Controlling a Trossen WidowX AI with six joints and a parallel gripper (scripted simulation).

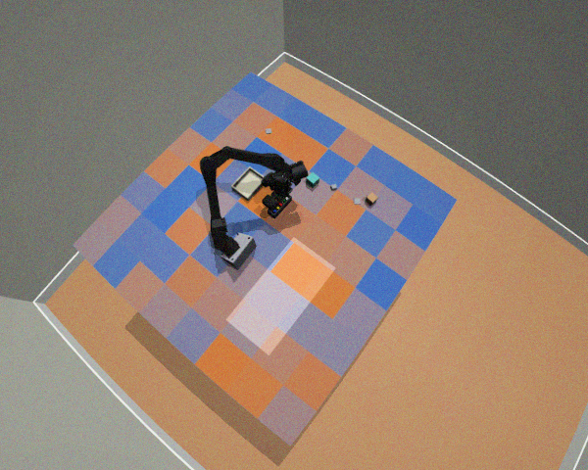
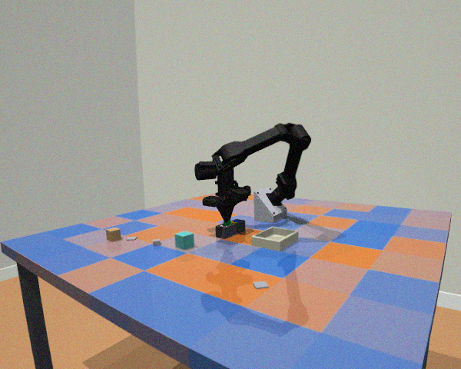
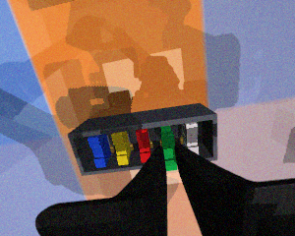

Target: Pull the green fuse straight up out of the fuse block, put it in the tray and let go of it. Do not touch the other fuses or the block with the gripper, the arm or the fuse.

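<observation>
Now: the beige tray 40 mm behind my gripper tip, 180 mm to the left of it and 50 mm below it. Round my gripper tip: brown cube: 290 mm ahead, 280 mm to the right, 30 mm below; then teal cube: 180 mm ahead, 20 mm to the right, 30 mm below; then green fuse: 10 mm below.
</observation>
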